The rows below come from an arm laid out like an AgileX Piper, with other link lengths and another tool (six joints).
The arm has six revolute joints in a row. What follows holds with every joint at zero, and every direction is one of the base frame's.
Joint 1 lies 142.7 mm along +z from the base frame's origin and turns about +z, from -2.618 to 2.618 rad.
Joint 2 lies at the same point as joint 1 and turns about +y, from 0 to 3.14 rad.
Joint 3 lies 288.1 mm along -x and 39.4 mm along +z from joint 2 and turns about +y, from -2.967 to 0 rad.
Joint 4 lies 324.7 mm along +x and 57.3 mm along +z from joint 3 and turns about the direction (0.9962, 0, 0.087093), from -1.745 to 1.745 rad.
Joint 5 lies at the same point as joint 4 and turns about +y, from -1.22 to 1.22 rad.
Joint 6 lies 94.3 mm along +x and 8.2 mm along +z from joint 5 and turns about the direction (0.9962, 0, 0.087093), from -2.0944 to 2.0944 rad.
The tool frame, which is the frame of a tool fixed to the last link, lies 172.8 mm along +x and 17 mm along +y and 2 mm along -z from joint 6; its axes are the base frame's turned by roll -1.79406, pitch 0.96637 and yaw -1.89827 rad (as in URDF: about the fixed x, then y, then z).
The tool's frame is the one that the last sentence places.
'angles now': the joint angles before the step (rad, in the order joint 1, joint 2, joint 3, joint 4, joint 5, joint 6). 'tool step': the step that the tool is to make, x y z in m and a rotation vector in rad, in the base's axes. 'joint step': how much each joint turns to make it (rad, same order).
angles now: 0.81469 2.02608 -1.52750 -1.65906 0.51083 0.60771
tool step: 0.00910 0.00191 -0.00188 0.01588 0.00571 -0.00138
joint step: -0.01365 0.02568 -0.03467 0.00903 -0.01731 -0.00002
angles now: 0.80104 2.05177 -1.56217 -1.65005 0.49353 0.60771
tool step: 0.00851 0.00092 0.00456 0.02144 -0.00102 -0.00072
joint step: -0.01392 0.01419 -0.03153 0.00814 -0.01773 0.00000
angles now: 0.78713 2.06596 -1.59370 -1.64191 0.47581 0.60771
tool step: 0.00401 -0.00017 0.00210 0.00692 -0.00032 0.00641
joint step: -0.00983 0.00320 -0.01001 -0.00072 -0.01689 -0.00110
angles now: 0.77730 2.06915 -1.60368 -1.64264 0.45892 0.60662
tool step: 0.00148 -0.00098 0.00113 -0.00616 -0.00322 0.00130
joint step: -0.00275 0.00067 -0.00340 0.00172 -0.00165 -0.01047
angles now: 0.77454 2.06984 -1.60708 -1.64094 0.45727 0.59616
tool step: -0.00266 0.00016 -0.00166 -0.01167 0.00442 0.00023
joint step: 0.00504 -0.00243 0.00337 0.01863 0.00575 -0.02424
